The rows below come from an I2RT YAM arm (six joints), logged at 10 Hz.
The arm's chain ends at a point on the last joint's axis. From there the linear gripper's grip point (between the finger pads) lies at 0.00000 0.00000 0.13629 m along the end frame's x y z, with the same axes.
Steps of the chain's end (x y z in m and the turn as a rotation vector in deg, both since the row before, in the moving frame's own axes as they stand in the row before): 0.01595, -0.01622, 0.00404, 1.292, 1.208, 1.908; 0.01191, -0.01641, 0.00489, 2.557, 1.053, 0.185; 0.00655, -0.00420, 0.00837, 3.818, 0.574, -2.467; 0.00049, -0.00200, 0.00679, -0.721, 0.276, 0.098; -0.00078, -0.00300, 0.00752, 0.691, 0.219, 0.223; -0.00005, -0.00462, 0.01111, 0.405, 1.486, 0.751; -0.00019, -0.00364, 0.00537, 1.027, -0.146, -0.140; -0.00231, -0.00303, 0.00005, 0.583, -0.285, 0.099
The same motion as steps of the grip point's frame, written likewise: 0.01887, -0.01924, 0.00398, 1.292, 1.208, 1.908; 0.01442, -0.02249, 0.00473, 2.557, 1.053, 0.185; 0.00772, -0.01330, 0.00806, 3.818, 0.574, -2.467; 0.00115, -0.00028, 0.00678, -0.721, 0.276, 0.098; -0.00026, -0.00464, 0.00751, 0.691, 0.219, 0.223; 0.00349, -0.00556, 0.01106, 0.405, 1.486, 0.751; -0.00054, -0.00608, 0.00535, 1.027, -0.146, -0.140; -0.00299, -0.00442, 0.00004, 0.583, -0.285, 0.099
